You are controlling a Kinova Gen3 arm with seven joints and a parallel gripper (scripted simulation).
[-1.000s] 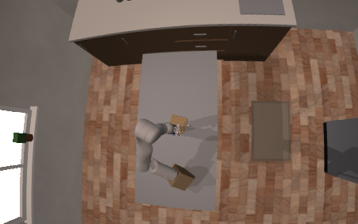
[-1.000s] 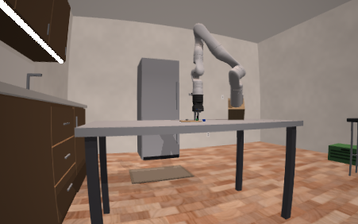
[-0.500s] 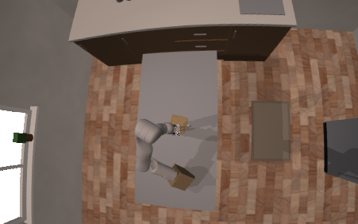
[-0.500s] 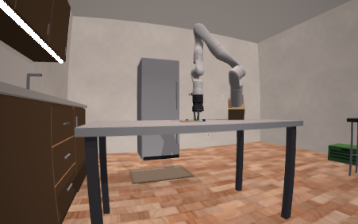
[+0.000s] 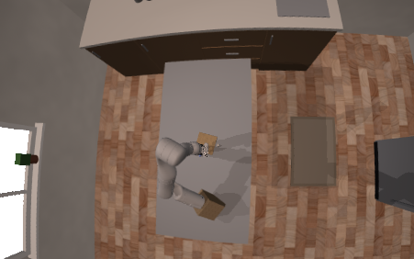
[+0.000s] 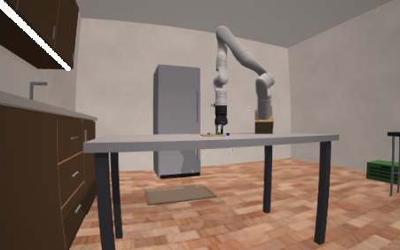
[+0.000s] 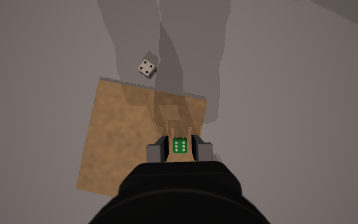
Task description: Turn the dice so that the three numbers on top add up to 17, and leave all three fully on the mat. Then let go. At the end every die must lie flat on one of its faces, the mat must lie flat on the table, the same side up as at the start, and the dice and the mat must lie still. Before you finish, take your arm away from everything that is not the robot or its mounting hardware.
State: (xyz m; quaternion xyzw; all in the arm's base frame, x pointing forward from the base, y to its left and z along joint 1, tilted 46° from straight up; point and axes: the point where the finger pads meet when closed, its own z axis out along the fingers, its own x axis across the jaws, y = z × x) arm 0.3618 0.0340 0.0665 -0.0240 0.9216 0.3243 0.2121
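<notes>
My hand is 10 mm above the green die. The rest, counted from my hand: white die 50 mm ahead, 80 mm to the right, 20 mm below; then tan mat 50 mm ahead, 10 mm to the left, 20 mm below; then blue die 50 mm behind, 30 mm to the left, 20 mm below.
</notes>
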